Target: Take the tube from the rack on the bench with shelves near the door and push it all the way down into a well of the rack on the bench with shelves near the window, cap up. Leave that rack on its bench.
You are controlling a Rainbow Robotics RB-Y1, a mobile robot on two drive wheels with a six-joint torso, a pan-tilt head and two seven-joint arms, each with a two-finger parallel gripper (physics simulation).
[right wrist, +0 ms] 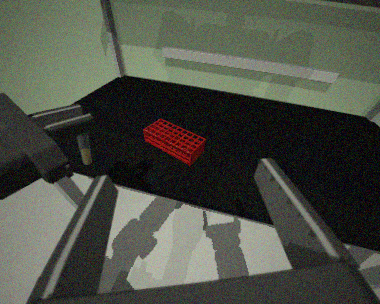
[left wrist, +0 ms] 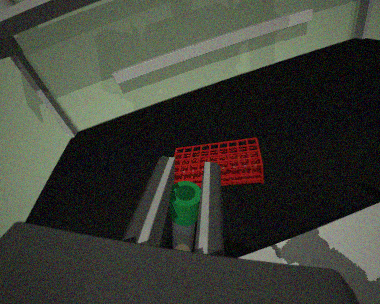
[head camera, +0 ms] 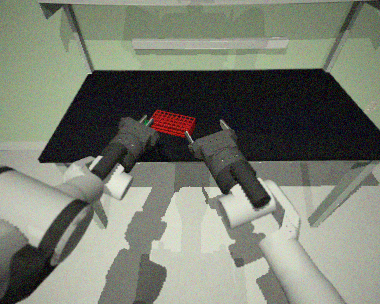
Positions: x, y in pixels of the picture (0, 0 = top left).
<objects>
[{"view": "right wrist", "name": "left gripper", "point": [86, 115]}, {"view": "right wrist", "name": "right gripper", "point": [186, 175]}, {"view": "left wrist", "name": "left gripper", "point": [188, 171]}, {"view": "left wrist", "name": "tube with green cap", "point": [185, 196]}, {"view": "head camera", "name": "left gripper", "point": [149, 118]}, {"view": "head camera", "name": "right gripper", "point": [203, 127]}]
</objects>
